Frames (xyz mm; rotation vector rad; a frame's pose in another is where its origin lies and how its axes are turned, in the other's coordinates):
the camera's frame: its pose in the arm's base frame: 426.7 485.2 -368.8 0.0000 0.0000 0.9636
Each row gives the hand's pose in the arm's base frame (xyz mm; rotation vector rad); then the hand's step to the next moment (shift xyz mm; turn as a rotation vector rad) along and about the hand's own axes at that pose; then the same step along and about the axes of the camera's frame.
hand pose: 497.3 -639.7 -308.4 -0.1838 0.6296 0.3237
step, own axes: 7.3 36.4 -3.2 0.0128 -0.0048 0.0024
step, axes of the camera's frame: 23.5 27.3 -9.5 0.0066 -0.0109 -0.0055
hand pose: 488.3 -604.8 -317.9 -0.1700 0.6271 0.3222
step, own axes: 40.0 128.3 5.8 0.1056 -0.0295 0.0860
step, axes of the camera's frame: 101.8 83.7 -26.9 0.0949 -0.1018 0.0070
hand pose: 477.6 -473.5 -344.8 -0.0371 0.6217 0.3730
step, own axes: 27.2 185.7 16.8 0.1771 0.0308 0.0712
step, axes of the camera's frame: 131.3 134.6 12.3 0.1723 -0.0772 -0.0415
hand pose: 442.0 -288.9 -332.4 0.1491 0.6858 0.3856
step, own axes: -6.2 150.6 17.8 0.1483 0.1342 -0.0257
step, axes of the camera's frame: 90.0 108.5 56.3 0.1771 0.0641 -0.0721
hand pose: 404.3 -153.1 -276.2 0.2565 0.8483 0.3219
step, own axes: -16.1 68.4 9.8 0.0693 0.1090 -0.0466
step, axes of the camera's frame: 37.8 43.8 41.1 0.1007 0.0846 -0.0396
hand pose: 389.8 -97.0 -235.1 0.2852 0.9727 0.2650
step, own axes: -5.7 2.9 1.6 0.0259 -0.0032 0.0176
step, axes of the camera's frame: -0.7 1.9 6.3 0.0197 -0.0216 -0.0117
